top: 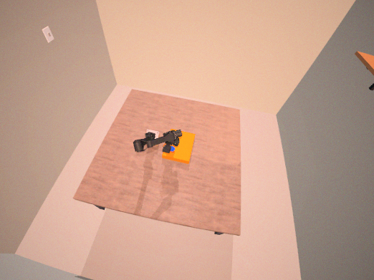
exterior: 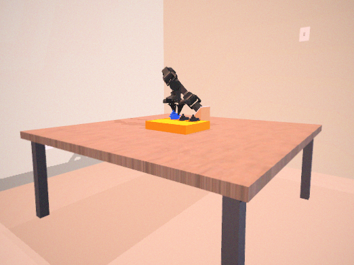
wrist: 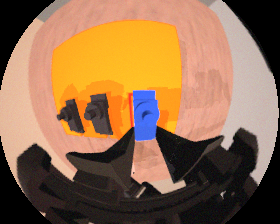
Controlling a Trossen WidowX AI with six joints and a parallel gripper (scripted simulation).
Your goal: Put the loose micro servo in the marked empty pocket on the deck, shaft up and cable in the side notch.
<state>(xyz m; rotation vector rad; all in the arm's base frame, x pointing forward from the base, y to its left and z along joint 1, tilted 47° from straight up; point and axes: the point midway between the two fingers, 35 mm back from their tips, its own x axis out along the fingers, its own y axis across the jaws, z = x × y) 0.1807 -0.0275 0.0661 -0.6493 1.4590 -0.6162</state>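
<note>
My gripper tip is 120 mm short of the orange robot deck, 80 mm to the right of it and 50 mm above it.
</note>
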